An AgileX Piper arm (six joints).
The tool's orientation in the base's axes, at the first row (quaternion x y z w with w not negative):
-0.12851 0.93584 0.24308 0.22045
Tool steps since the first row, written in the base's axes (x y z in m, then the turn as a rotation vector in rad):
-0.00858 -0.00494 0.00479 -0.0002 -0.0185 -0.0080
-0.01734 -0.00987 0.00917 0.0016 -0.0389 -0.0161
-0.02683 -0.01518 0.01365 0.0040 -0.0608 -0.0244
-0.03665 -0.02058 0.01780 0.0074 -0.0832 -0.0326
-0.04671 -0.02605 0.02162 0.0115 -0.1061 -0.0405
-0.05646 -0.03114 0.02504 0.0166 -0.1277 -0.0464
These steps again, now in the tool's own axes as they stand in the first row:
0.00585 0.00070 -0.00929 0.0064 -0.0188 -0.0033
0.01204 0.00130 -0.01832 0.0114 -0.0400 -0.0067
0.01888 0.00188 -0.02787 0.0162 -0.0627 -0.0106
0.02617 0.00237 -0.03733 0.0201 -0.0862 -0.0144
0.03383 0.00274 -0.04665 0.0234 -0.1102 -0.0185
0.04136 0.00317 -0.05535 0.0246 -0.1326 -0.0231

